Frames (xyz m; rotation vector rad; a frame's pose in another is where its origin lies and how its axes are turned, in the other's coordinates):
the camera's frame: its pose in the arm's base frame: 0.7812 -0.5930 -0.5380 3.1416 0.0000 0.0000
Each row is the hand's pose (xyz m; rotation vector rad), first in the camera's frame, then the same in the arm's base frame.
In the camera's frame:
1: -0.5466 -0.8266 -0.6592 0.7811 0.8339 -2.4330
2: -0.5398 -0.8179 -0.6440 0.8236 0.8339 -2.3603
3: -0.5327 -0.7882 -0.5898 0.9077 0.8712 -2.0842
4: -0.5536 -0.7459 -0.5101 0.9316 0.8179 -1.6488
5: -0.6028 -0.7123 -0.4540 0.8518 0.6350 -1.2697
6: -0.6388 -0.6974 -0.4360 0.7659 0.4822 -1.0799
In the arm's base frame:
1: 0.2346 0.2336 0.1212 -0.6020 -2.3610 -0.8092
2: 0.2414 0.2249 0.1060 -0.6640 -2.2988 -0.8122
3: 0.2485 0.1952 0.0518 -0.8969 -2.0806 -0.8697
4: 0.2276 0.1529 -0.0279 -1.3069 -1.7451 -0.8657
5: 0.1784 0.1193 -0.0840 -1.7284 -1.4430 -0.7217
6: 0.1424 0.1044 -0.1020 -1.9717 -1.2845 -0.5736

